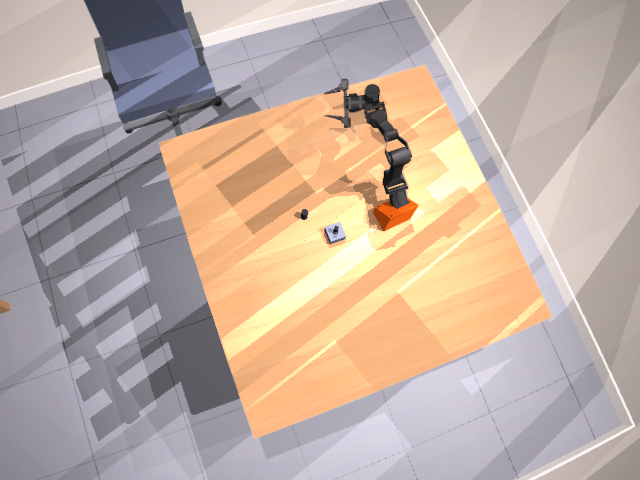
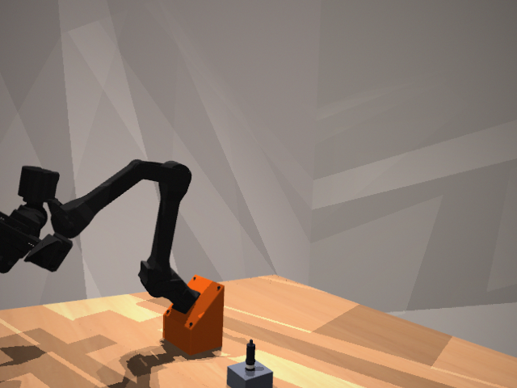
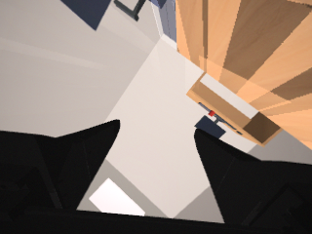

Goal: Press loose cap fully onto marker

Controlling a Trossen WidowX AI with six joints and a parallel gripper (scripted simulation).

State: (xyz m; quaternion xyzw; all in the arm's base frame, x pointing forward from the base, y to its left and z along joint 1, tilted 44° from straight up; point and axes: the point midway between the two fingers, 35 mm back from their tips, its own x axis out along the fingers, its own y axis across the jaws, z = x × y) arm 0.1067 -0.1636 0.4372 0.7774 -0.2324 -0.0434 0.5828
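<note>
Now: the dark marker cap 220 mm ahead of my gripper tip, 280 mm to the left of it and 270 mm below it.
</note>
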